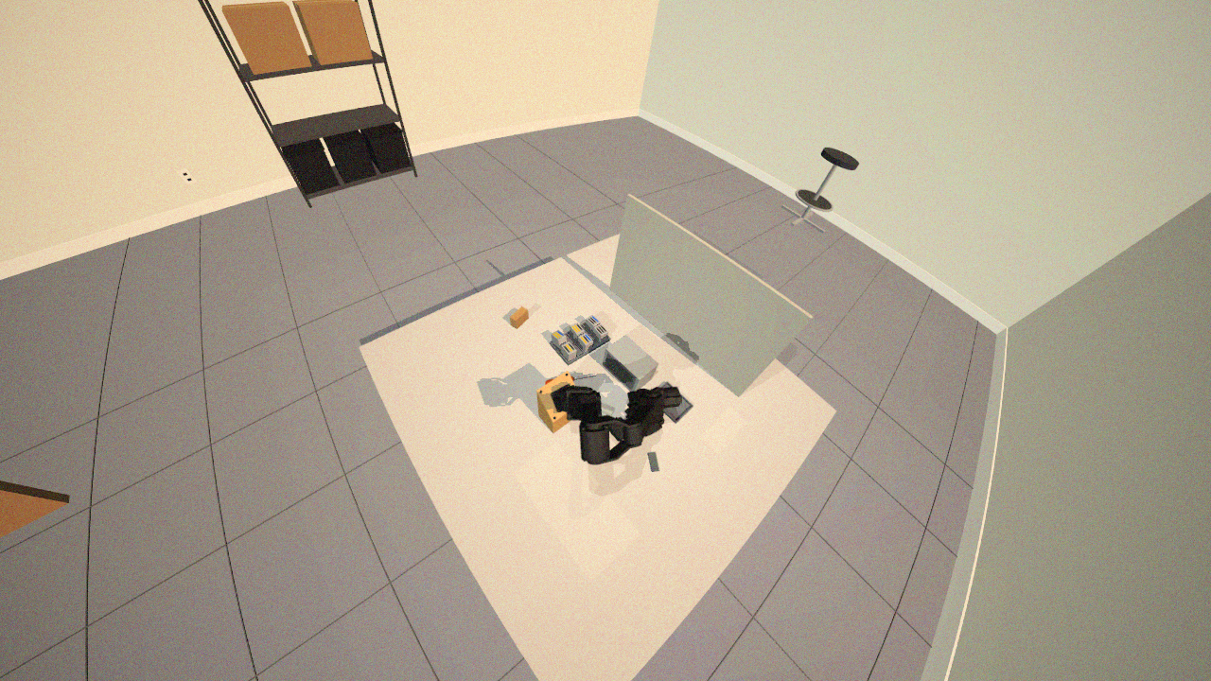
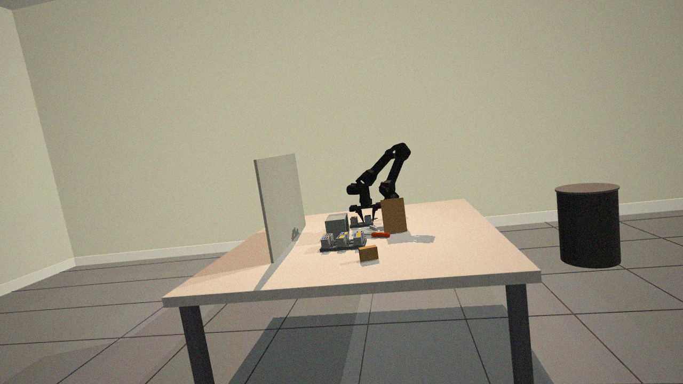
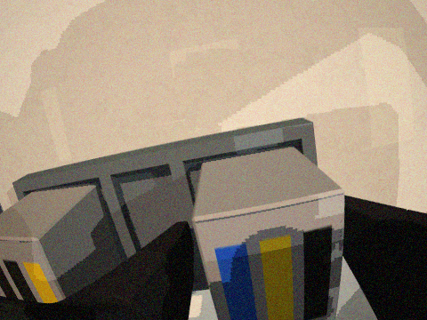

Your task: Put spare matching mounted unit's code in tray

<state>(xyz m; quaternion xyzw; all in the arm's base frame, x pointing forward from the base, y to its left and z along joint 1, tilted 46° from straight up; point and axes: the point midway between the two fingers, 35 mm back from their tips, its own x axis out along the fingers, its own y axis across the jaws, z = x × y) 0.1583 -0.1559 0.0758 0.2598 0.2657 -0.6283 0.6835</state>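
Now: gripper tip 20 mm below the grey spare block. The rest, counted from my gripper tip: small orange box: 70 mm behind, 580 mm to the left, 10 mm above; grey panel: 390 mm ahead, 200 mm to the left, 210 mm above; grey tray: 180 mm ahead, 10 mm to the right, 10 mm below.
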